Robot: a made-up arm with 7 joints.
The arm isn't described. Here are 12 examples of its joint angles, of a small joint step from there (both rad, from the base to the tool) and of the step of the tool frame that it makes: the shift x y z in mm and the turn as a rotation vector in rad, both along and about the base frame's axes.
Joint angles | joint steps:
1: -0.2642 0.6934 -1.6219 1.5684 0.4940 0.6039 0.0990 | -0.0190 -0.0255 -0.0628 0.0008 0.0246 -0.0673 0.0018
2: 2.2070 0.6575 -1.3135 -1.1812 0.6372 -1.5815 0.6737 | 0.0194 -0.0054 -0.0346 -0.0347 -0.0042 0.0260 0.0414
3: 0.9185 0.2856 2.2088 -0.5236 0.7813 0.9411 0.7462 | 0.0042 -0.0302 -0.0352 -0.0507 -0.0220 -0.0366 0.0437
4: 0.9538 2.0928 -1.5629 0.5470 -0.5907 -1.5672 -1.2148 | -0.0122 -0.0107 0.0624 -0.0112 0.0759 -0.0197 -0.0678
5: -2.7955 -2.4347 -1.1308 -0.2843 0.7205 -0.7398 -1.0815 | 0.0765 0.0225 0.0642 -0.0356 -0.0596 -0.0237 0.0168
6: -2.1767 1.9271 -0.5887 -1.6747 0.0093 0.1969 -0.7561 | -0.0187 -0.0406 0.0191 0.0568 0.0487 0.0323 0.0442
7: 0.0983 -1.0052 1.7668 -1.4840 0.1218 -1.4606 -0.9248 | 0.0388 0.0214 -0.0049 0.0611 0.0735 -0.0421 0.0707
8: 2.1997 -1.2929 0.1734 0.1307 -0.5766 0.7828 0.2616 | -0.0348 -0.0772 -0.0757 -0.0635 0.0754 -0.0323 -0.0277
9: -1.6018 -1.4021 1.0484 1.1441 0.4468 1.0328 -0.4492 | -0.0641 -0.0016 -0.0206 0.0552 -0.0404 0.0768 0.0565
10: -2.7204 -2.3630 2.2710 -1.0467 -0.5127 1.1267 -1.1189 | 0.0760 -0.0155 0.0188 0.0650 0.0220 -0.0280 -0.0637
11: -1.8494 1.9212 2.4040 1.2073 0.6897 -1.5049 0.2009 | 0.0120 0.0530 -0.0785 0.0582 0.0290 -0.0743 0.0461
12: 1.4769 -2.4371 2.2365 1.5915 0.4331 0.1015 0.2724 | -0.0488 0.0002 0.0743 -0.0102 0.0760 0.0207 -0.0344
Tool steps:
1: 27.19 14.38 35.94 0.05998 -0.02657 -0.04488
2: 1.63 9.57 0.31 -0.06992 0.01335 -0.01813
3: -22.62 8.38 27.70 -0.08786 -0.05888 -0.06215
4: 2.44 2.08 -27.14 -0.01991 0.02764 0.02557
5: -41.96 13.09 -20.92 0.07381 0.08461 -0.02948
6: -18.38 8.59 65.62 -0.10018 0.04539 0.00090
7: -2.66 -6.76 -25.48 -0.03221 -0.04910 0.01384
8: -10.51 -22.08 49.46 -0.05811 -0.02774 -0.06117
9: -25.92 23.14 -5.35 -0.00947 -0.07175 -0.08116
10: 1.53 42.81 21.77 -0.05634 0.00097 -0.12004
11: 20.12 71.62 30.83 0.10531 -0.05555 -0.03377
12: -43.42 10.52 36.92 0.02313 -0.17007 0.00546
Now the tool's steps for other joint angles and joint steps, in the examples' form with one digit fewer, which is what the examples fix.
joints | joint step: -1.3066 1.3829 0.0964 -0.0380 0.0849 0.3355 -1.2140 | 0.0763 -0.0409 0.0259 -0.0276 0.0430 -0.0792 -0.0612
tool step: -4.1 -10.5 -10.8 -0.0606 0.1315 0.0355
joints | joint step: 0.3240 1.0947 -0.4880 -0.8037 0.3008 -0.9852 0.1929 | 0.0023 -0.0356 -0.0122 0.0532 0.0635 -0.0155 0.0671
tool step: 10.6 15.7 -7.4 -0.0012 0.0752 0.0256
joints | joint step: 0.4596 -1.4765 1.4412 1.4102 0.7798 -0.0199 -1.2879 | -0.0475 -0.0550 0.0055 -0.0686 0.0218 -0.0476 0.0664
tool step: 21.3 -6.2 45.3 0.0603 -0.0662 -0.1001
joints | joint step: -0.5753 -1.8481 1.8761 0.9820 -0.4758 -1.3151 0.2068 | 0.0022 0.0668 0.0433 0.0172 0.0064 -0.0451 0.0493
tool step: 13.9 -3.2 6.9 -0.0152 0.0134 0.0421
